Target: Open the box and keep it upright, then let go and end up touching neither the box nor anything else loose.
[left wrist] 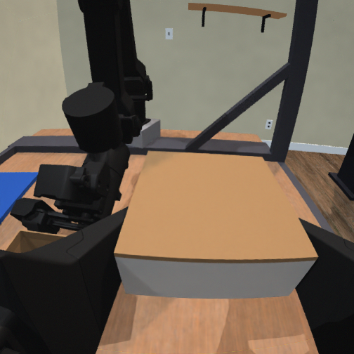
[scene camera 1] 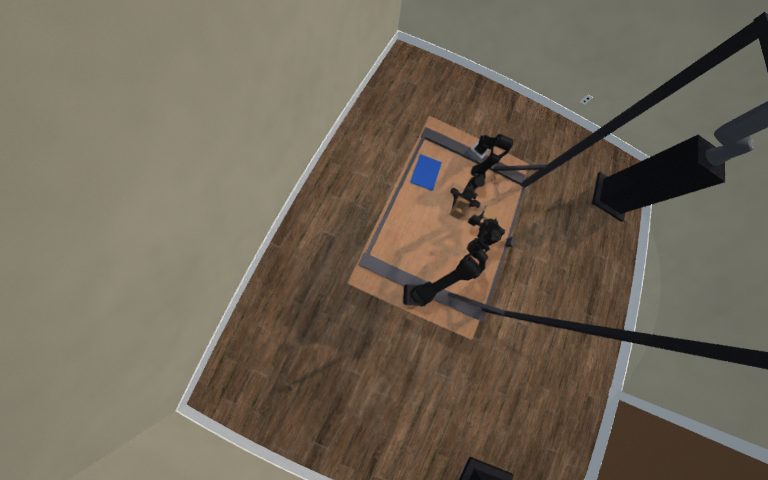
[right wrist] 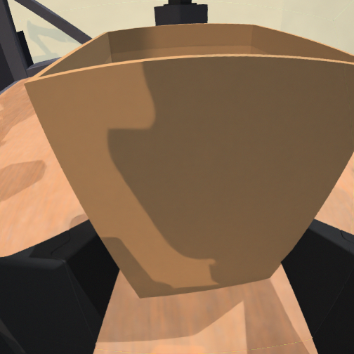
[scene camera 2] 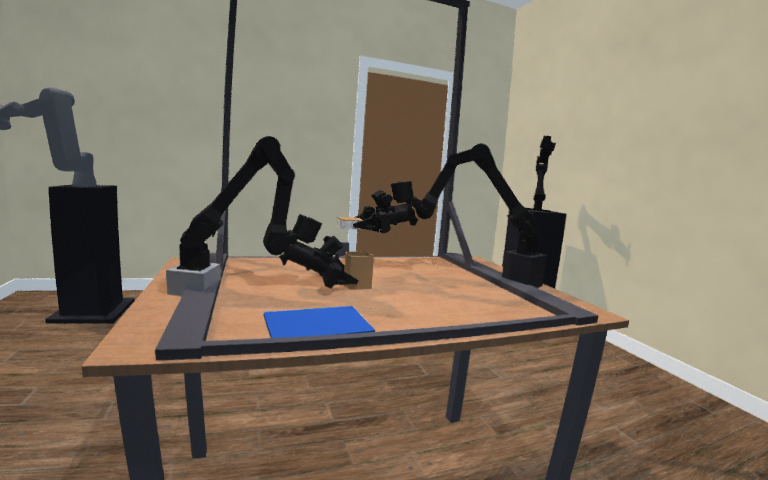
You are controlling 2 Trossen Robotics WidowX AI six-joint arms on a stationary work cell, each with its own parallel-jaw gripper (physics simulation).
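Places are measured from the left arm's base along level axes (x ahead, y left, z up), in millimetres.
Where they show: left gripper, fingertip midpoint: [scene camera 1: 489, 214] [scene camera 2: 350, 223]; right gripper, fingertip midpoint: [scene camera 1: 457, 210] [scene camera 2: 356, 278]; left arm's base at its link origin: [scene camera 1: 416, 295] [scene camera 2: 526, 253]; right arm's base at its link origin: [scene camera 1: 480, 149] [scene camera 2: 194, 266].
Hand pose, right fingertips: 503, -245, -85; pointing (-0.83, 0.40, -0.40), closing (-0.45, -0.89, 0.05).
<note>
Things, the pixels of their top centre, and the offset from my right fingertips, as dx, dy, dz.
- brown box at its top centre: [scene camera 2: 359, 253] [scene camera 1: 462, 207] -6, +1, +72
- lid at its top centre: [scene camera 2: 350, 218] [scene camera 1: 490, 213] -55, -123, +156
- flat blue mat at its top centre: [scene camera 2: 317, 321] [scene camera 1: 426, 171] +238, +191, -16
The brown box [scene camera 1: 459, 208] [scene camera 2: 359, 270] [right wrist: 200, 150] stands upright on the table with its top open; part of it shows at the lower left of the left wrist view. My right gripper [scene camera 1: 464, 199] [scene camera 2: 351, 280] [right wrist: 200, 213] is shut on the lower part of the box, one finger on each side. The lid [scene camera 2: 348, 221] [left wrist: 215, 210], tan on top with grey-white sides, is off the box, level and raised above the table. My left gripper [scene camera 2: 362, 225] [left wrist: 208, 218] is shut on the lid's two sides. In scene camera 2 the lid hangs higher than the box rim, apart from it.
A flat blue mat [scene camera 1: 425, 172] [scene camera 2: 317, 321] [left wrist: 12, 192] lies on the table near a dark frame rail [scene camera 2: 396, 338]. Dark upright posts [scene camera 2: 459, 113] [left wrist: 296, 75] stand at the table's edge. In the left wrist view, the right arm is beyond and left of the lid.
</note>
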